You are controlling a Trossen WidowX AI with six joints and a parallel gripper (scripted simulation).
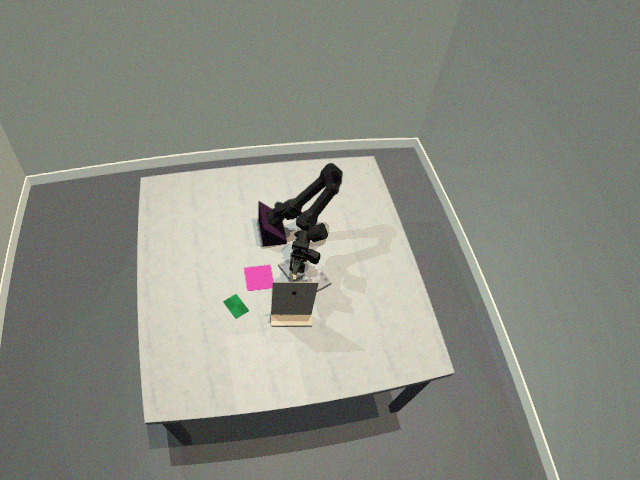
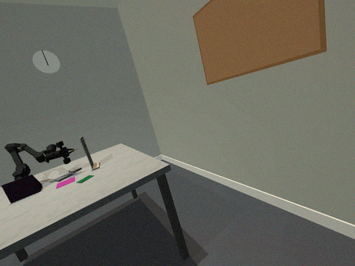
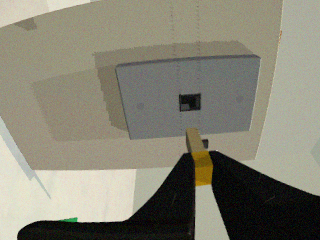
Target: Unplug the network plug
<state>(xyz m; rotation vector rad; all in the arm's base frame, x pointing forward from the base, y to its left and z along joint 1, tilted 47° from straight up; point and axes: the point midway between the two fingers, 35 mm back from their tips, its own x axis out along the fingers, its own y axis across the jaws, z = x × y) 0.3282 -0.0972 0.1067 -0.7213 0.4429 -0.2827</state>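
The marked square lies 140 mm behind my gripper tip, 110 mm to the right of it and 200 mm below it. Also, from my gripper tip: grey upright panel: 80 mm ahead, 20 mm to the right, 70 mm below; network plug: 10 mm ahead; green flat card: 20 mm behind, 240 mm to the right, 200 mm below.
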